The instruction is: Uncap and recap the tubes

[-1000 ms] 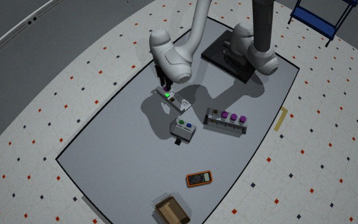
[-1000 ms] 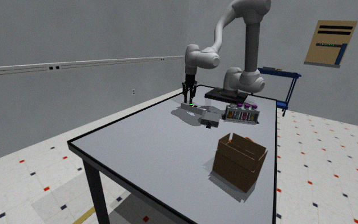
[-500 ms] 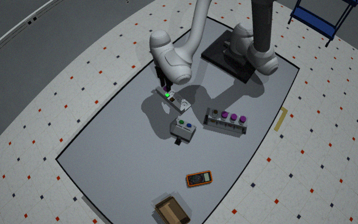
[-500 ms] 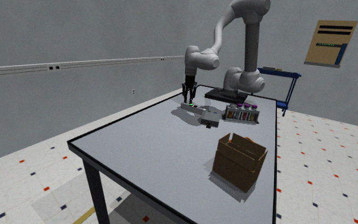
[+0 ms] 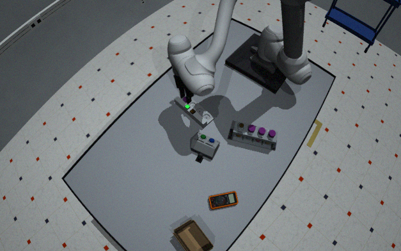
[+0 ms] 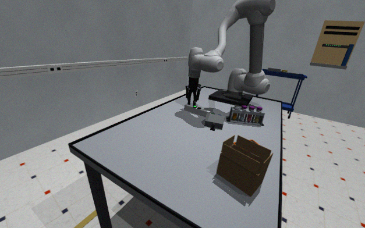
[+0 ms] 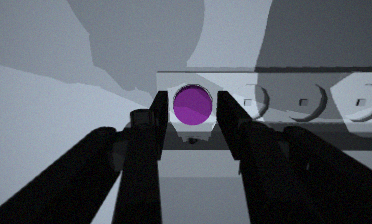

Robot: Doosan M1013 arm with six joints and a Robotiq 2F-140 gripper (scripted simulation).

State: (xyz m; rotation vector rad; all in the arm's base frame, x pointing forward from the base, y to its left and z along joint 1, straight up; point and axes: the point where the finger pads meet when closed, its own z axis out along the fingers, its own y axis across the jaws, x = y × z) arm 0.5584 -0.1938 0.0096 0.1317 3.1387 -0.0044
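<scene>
Right now the purple cap is 400 mm to the left of my hand, 70 mm above it and 30 mm behind it. From my hand the other things lie so: green key: 230 mm to the left, 130 mm ahead, 20 mm above; then blue key: 280 mm to the left, 120 mm ahead, 20 mm above; then key housing: 260 mm to the left, 140 mm ahead, 10 mm above.
</scene>
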